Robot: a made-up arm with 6 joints.
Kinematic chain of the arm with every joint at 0, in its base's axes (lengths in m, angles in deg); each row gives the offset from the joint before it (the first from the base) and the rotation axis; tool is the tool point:
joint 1: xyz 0 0 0.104 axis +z
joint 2: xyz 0 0.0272 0 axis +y
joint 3: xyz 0 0 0.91 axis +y
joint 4: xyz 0 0 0.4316 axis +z
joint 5: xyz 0 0 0 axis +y
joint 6: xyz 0 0 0.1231 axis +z
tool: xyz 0 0 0
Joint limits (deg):
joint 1: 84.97..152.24
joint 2: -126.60..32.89
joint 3: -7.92..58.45
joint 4: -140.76..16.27
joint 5: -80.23..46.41
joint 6: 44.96..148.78
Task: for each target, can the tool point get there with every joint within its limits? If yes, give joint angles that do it. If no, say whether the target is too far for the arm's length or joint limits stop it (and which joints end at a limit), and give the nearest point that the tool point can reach.
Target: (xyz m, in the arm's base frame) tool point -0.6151 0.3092 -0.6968
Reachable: no: joint limits stop it (at a limit: joint 1, joint 2, joint 3, joint 5) | nearest point -0.1827 -0.9712 -0.8267 | short by 1.358 m
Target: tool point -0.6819 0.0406 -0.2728
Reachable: no: joint limits stop it (at a limit: joint 1, joint 2, joint 3, joint 4, joint 5) | nearest point -0.8841 0.3479 0.7636 | short by 1.100 m
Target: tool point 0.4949 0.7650 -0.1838
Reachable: no: joint limits stop it (at a limit: joint 1, joint 2, joint 3, joint 5) | nearest point 0.0967 1.0040 0.7743 | short by 1.065 m
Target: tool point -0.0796 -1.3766 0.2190
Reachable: yes | joints 90.70 -97.93 37.02 -73.63 -35.86 80.70
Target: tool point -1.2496 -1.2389 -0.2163
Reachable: no: too far | nearest point -0.2641 -1.3072 -0.2119 | short by 0.988 m
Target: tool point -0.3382 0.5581 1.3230
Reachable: yes | joints 120.55 14.84 29.56 -17.47 32.02 61.44
